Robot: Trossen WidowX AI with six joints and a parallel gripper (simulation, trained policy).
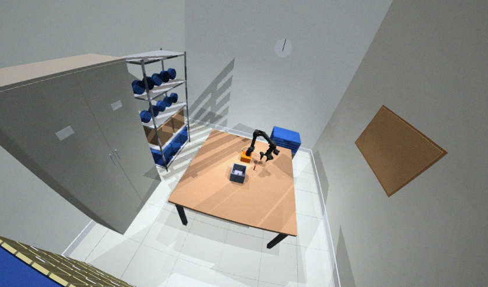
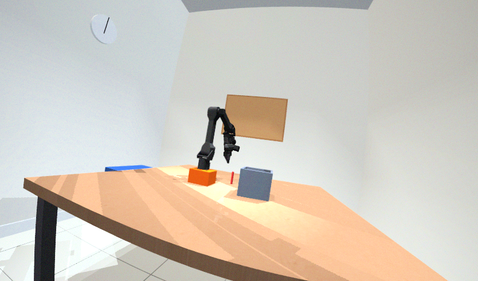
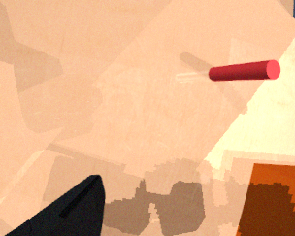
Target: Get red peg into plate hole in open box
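Right now my gripper tip is 5 cm short of the red peg, 9 cm to the left of it and 9 cm above it.
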